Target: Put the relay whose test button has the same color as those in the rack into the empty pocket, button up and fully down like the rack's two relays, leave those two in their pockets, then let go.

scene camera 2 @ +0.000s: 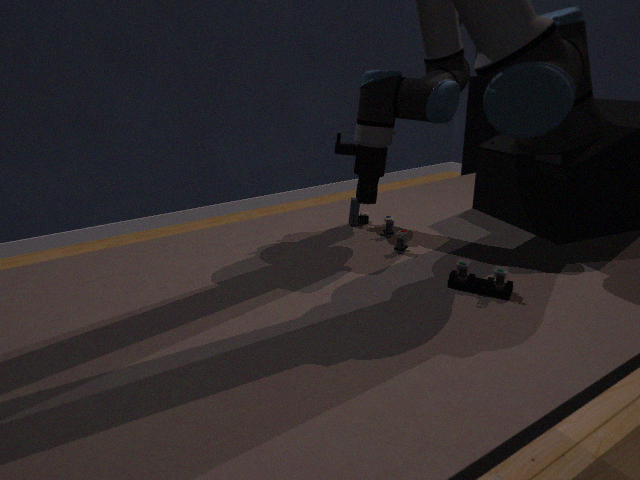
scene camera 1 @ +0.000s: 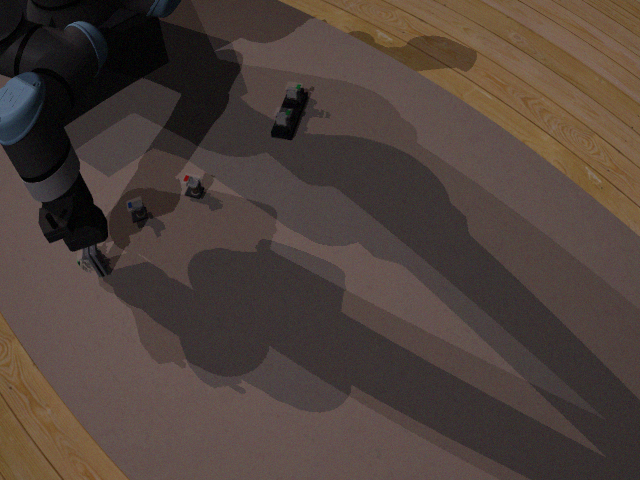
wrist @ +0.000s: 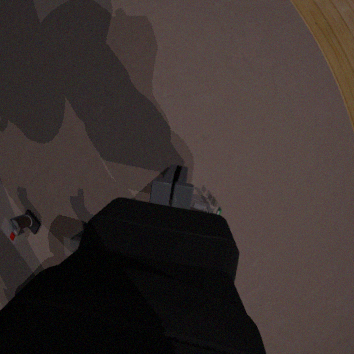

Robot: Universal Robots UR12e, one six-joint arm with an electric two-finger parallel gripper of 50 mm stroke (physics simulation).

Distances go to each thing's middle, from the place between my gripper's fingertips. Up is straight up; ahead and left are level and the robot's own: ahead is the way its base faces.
My gripper is now 42 cm to the right of the black rack point(scene camera 2: 475, 285), 3 cm past it and 1 cm below it.
